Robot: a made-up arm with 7 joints. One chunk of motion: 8 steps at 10 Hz.
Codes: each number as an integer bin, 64 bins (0 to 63) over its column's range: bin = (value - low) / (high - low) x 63, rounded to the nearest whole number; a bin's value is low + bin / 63 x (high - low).
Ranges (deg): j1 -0.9..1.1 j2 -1.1..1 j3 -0.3..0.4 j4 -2..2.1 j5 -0.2..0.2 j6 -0.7..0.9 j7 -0.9..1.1
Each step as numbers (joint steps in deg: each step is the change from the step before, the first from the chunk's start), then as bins.
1 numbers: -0.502 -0.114 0.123 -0.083 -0.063 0.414 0.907
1 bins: 13 30 38 29 22 44 57
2 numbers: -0.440 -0.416 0.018 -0.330 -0.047 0.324 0.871
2 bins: 14 21 29 26 24 40 56
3 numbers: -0.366 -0.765 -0.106 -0.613 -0.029 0.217 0.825
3 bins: 17 10 17 21 27 36 54
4 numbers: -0.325 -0.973 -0.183 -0.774 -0.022 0.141 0.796
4 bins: 18 4 11 19 28 33 53
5 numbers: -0.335 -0.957 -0.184 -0.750 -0.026 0.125 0.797
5 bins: 18 4 10 19 27 32 53
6 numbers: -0.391 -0.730 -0.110 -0.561 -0.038 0.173 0.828
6 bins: 16 11 17 22 26 34 54
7 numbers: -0.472 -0.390 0.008 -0.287 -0.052 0.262 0.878
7 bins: 13 21 28 26 23 38 56
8 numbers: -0.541 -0.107 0.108 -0.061 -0.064 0.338 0.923
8 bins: 11 30 37 30 21 41 57
